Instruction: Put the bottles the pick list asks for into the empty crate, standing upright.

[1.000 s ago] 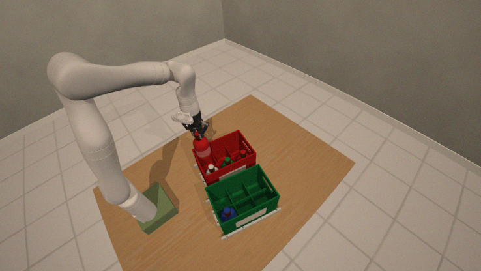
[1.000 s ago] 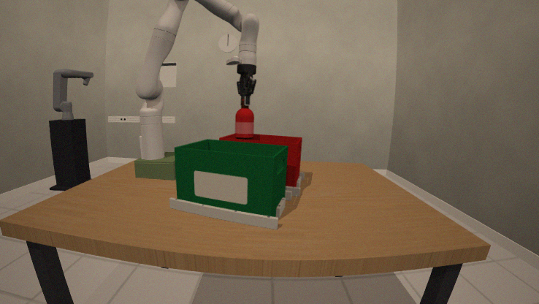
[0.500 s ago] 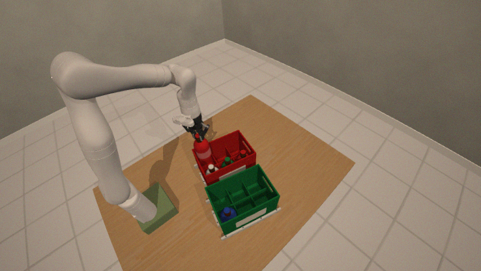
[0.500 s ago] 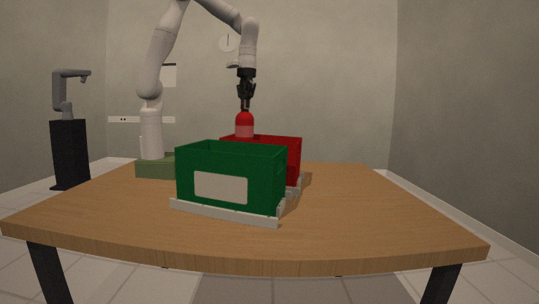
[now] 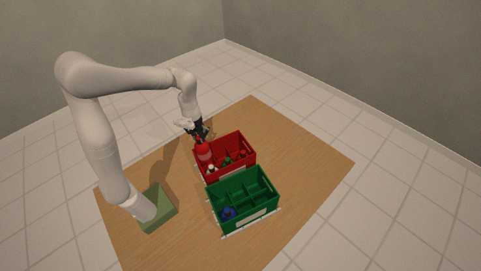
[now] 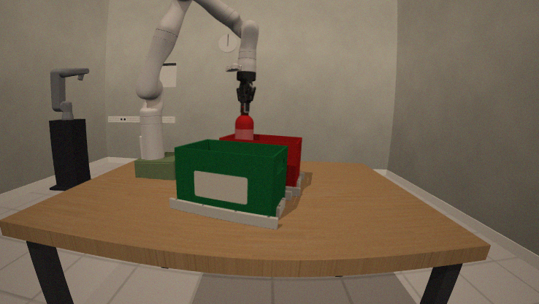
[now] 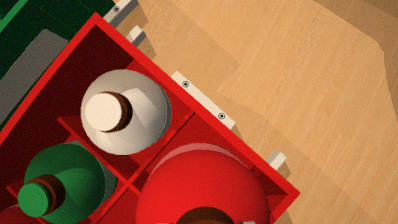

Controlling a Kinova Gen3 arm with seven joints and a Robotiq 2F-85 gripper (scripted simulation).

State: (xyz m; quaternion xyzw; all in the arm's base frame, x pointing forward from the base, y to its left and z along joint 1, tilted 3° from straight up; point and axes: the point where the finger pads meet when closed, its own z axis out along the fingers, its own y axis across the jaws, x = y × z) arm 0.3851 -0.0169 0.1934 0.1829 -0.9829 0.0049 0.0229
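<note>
My gripper is now 70 mm above the red-labelled bottle. Round my hand: red crate (200 mm below, 80 mm to the right, 70 mm ahead); then green-label bottle (190 mm below, 120 mm to the right, 50 mm ahead); then white-labelled bottle (190 mm below, 90 mm to the right, 30 mm behind).
</note>
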